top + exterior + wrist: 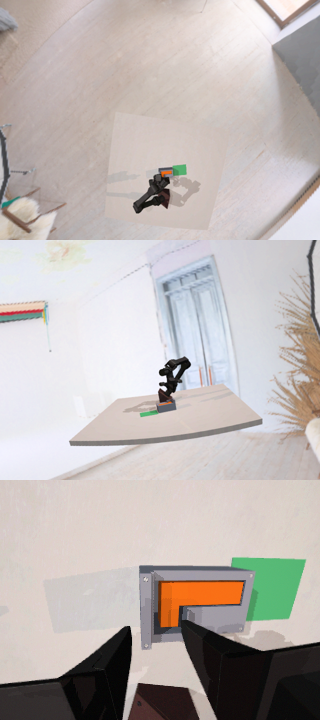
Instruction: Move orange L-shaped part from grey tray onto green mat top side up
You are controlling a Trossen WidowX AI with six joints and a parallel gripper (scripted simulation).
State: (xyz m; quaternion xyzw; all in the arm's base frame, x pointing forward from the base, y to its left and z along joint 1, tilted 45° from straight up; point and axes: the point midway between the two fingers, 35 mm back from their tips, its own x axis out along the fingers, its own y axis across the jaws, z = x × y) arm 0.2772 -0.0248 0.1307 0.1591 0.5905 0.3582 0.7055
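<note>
Now: the orange L-shaped part 10 cm below my gripper tip and 6 cm to the right of it. From my gripper tip the other things lie so: green mat (22 cm to the right, 16 cm below, 4 cm ahead).
</note>
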